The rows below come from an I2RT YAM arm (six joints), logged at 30 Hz.
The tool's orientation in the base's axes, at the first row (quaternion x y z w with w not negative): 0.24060, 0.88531, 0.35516, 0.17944
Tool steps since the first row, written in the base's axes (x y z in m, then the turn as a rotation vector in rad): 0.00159, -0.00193, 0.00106, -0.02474, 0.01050, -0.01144; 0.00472, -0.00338, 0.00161, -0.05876, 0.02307, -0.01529; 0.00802, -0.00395, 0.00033, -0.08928, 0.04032, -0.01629; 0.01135, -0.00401, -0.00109, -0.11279, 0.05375, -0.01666; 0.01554, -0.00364, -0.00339, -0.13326, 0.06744, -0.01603; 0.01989, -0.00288, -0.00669, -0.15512, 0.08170, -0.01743
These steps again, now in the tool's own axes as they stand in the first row. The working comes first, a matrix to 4 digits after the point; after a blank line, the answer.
The tool's axes in the first row as the columns of a matrix, in the base's axes (used below as rounded here):
-0.8198, 0.2986, 0.4886
0.5535, 0.6319, 0.5425
-0.1468, 0.7152, -0.6833

-0.00253, 0.00001, -0.00099, 0.02777, -0.00893, 0.00143; -0.00598, 0.00043, -0.00063, 0.06319, -0.01390, -0.00575; -0.00881, 0.00013, 0.00155, 0.09790, -0.01283, -0.01062; -0.01136, 0.00008, 0.00411, 0.12466, -0.01163, -0.01457; -0.01426, -0.00008, 0.00793, 0.14893, -0.00864, -0.01757; -0.01692, -0.00067, 0.01273, 0.17495, -0.00716, -0.01956
